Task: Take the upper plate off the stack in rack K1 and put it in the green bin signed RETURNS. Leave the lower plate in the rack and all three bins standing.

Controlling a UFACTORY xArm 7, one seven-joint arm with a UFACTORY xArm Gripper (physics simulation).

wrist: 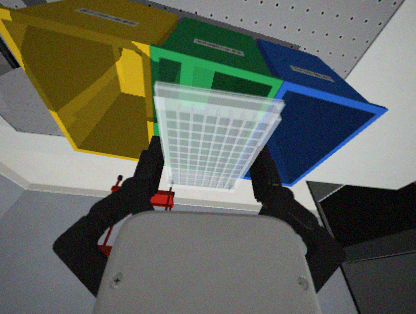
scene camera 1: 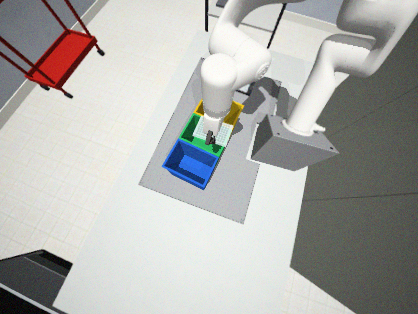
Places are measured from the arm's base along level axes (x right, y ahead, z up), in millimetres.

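Pixels of known places: gripper, fingertip midpoint: (wrist: pixel 209 150); arm's base, link origin: (scene camera 1: pixel 296 128).
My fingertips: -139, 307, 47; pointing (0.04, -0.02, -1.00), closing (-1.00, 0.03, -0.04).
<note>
For each thing: its top centre in the pictures, then the offset to it from my fingertips, as dx, dy, dz. "pt": a spot on its surface instead. Level surfaces: height alone.
- upper plate, top centre: (wrist: pixel 207 165) (scene camera 1: pixel 213 129) +1, +8, +12
- green bin, top centre: (wrist: pixel 202 133) (scene camera 1: pixel 205 133) +9, +39, -65
- blue bin, top centre: (wrist: pixel 289 151) (scene camera 1: pixel 190 161) -121, +58, -65
- yellow bin, top centre: (wrist: pixel 100 113) (scene camera 1: pixel 219 108) +138, +20, -65
- Rack K1, surface spot: (scene camera 1: pixel 244 90) pt +407, -66, -222
- grey perforated mat, surface height: dz -245
- white table, surface height: dz -258
My gripper (scene camera 1: pixel 210 137) (wrist: pixel 209 150) is shut on a clear, gridded plate, with one black finger on each long side. The upper plate (scene camera 1: pixel 223 134) (wrist: pixel 215 125) looks about level and is held above the bins, in front of the green bin (scene camera 1: pixel 200 145) (wrist: pixel 260 60) in both views. In the wrist view its right side overlaps the near edge of the blue bin (scene camera 1: pixel 192 167) (wrist: pixel 325 125). The yellow bin (scene camera 1: pixel 234 115) (wrist: pixel 100 32) is on the green bin's other side. All three bins stand upright; their signs are too blurred to read. Rack K1 (scene camera 1: pixel 244 92) is mostly hidden behind the arm; the lower plate cannot be made out.
The bins stand in a close row on a grey perforated mat (scene camera 1: pixel 227 195) on the white table (scene camera 1: pixel 175 250). The arm's grey base block (scene camera 1: pixel 295 147) is to the right of the bins in the scene view. A red trolley (scene camera 1: pixel 65 57) (wrist: pixel 162 199) stands on the floor away from the table.
</note>
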